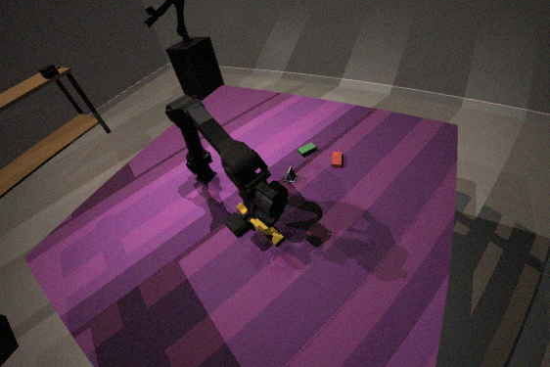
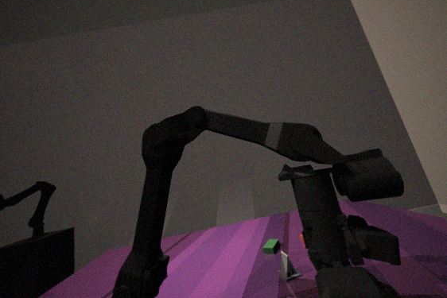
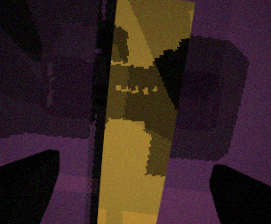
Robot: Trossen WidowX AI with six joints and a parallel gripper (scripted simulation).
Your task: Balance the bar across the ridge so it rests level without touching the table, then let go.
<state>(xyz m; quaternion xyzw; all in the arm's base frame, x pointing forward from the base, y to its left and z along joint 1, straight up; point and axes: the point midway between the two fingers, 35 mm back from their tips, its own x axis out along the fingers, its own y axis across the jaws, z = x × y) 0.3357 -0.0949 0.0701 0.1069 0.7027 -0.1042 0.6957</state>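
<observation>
Now: gripper tip 3 cm past the yellow bar, 1 cm to the right of it and 3 cm above it. The rest, counted from my gripper tip: red block 10 cm ahead, 35 cm to the left, 3 cm below; then green block 2 cm behind, 37 cm to the left, 3 cm below.
</observation>
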